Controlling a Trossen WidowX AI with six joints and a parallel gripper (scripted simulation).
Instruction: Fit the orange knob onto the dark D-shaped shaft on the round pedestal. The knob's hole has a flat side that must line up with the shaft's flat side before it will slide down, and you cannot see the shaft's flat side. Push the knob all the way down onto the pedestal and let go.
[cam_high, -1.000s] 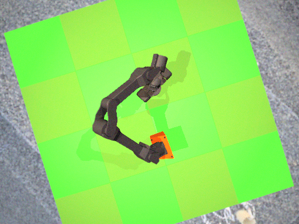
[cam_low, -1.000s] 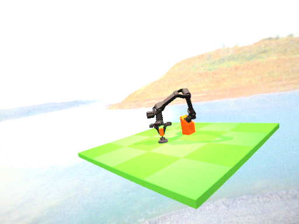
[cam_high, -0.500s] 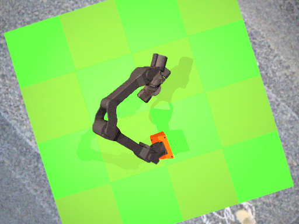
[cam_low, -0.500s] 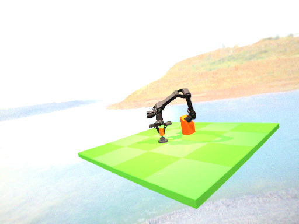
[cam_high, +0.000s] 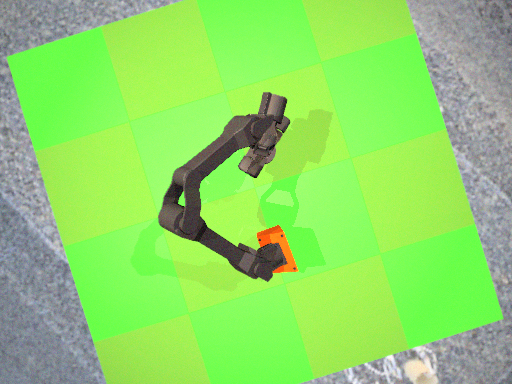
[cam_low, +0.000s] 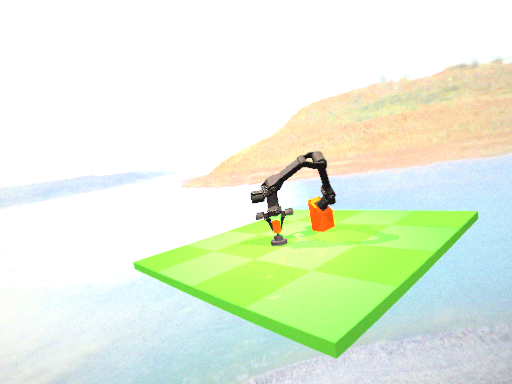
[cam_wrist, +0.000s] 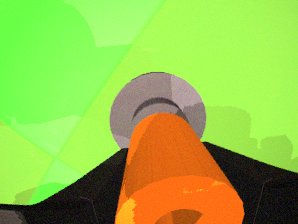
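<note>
Right now the orange knob is 20 mm above my gripper tip. The rest, counted from my gripper tip: round grey pedestal: 40 mm below.
</note>
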